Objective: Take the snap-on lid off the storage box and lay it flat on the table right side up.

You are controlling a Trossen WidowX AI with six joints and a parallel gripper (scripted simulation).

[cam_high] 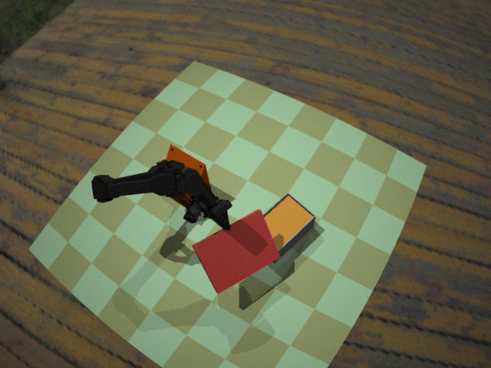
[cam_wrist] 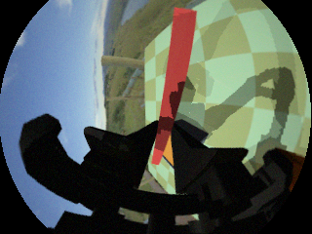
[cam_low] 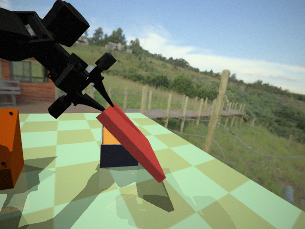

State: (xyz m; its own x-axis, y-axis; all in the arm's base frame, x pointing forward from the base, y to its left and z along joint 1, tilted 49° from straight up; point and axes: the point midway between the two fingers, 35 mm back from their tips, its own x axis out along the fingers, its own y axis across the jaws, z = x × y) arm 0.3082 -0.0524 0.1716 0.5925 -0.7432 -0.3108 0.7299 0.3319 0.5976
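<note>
Now: the red lid 50 mm below my gripper tip, 50 mm ahead of it and 40 mm to the right of it. From my gripper tip the other things lie so: grey-blue storage box 190 mm below, 160 mm to the left, 110 mm ahead.
</note>
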